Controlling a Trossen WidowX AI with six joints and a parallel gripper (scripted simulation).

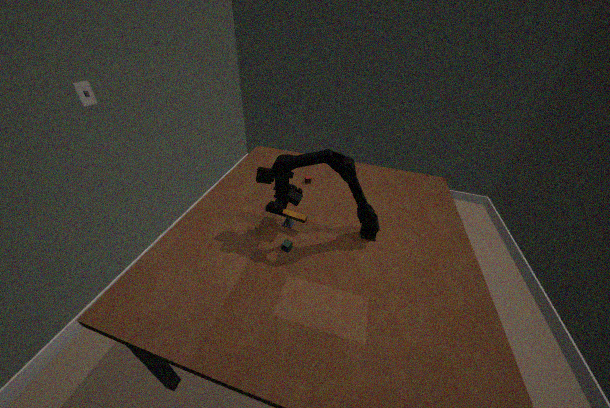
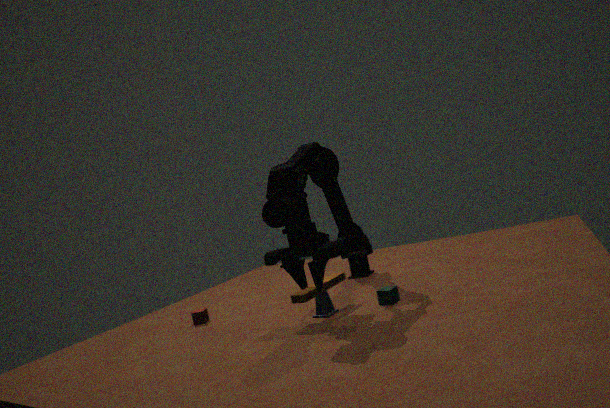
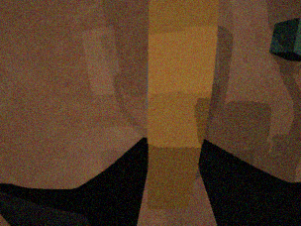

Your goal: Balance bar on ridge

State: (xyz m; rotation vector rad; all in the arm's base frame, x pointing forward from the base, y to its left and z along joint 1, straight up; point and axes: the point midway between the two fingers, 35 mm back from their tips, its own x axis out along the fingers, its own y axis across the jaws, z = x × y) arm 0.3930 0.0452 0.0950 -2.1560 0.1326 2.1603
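Now: the yellow bar 3 cm behind my gripper tip. The rest, counted from my gripper tip: green cube 14 cm to the left, 7 cm behind, 4 cm below; red cube 36 cm to the right, 4 cm below, 3 cm behind.
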